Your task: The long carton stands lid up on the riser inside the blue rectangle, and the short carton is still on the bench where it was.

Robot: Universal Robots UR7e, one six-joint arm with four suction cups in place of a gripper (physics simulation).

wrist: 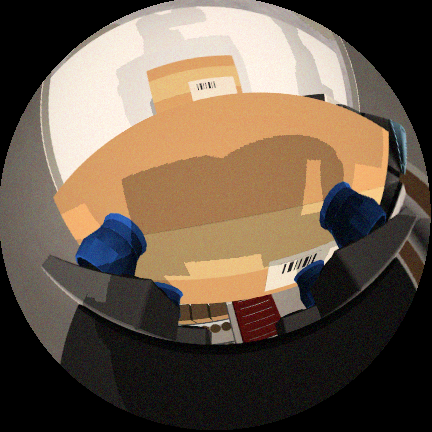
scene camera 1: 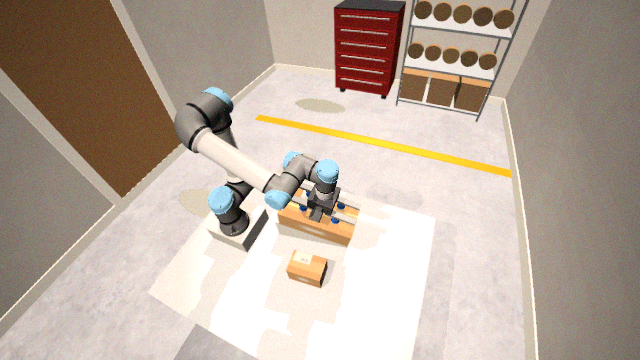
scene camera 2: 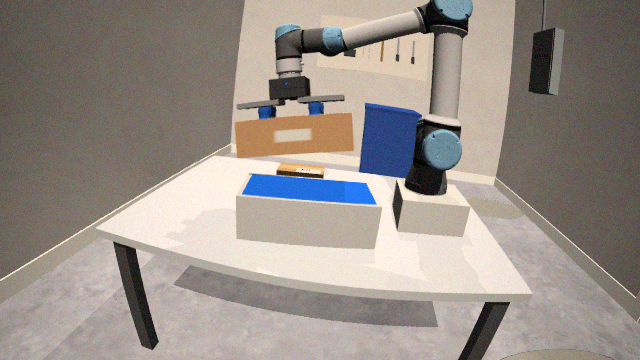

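Pixels of known places: hand at its tool point: (wrist: 236, 252); arm's base at its link origin: (scene camera 1: 235, 223) (scene camera 2: 425, 188).
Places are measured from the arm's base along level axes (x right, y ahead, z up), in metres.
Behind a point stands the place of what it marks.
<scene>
My gripper (scene camera 1: 321, 207) @(x -0.121, y 0.434, z 0.184 m) (scene camera 2: 291, 108) @(x -0.121, y 0.434, z 0.184 m) (wrist: 235, 255) @(x -0.121, y 0.434, z 0.184 m) is shut on the long carton (scene camera 1: 315, 227) @(x -0.028, y 0.442, z 0.178 m) (scene camera 2: 327, 135) @(x -0.181, y 0.328, z 0.162 m) (wrist: 200, 125) @(x -0.039, y 0.444, z 0.188 m); its blue suction cups are on the carton's taped top face. The carton hangs in the air, with a gap between its bottom and the riser (scene camera 2: 305, 222) @(x -0.294, y 0.352, z -0.036 m) in scene camera 2. The blue rectangle (scene camera 2: 305, 189) @(x -0.207, y 0.369, z 0.018 m) covers most of the riser's top. In scene camera 1 the carton hides the blue rectangle. The short carton (scene camera 1: 306, 272) @(x 0.097, y 0.439, z -0.002 m) (scene camera 2: 300, 170) @(x 0.027, y 0.421, z 0.000 m) (wrist: 170, 85) @(x 0.061, y 0.466, z -0.001 m) lies on the bench (scene camera 1: 390, 280) @(x -0.033, y 0.789, z -0.102 m) (scene camera 2: 150, 215) @(x -0.292, y 0.833, z -0.102 m), apart from the long one and beyond the riser in scene camera 2.
The arm's pale base block (scene camera 1: 239, 239) @(x 0.068, y 0.072, z -0.002 m) (scene camera 2: 432, 217) @(x -0.143, y -0.005, z -0.045 m) stands on the bench beside the riser. A blue panel (scene camera 2: 389, 140) stands behind the arm. A red drawer cabinet (scene camera 1: 365, 52) and a shelf rack (scene camera 1: 452, 71) stand by the far wall in scene camera 1.
</scene>
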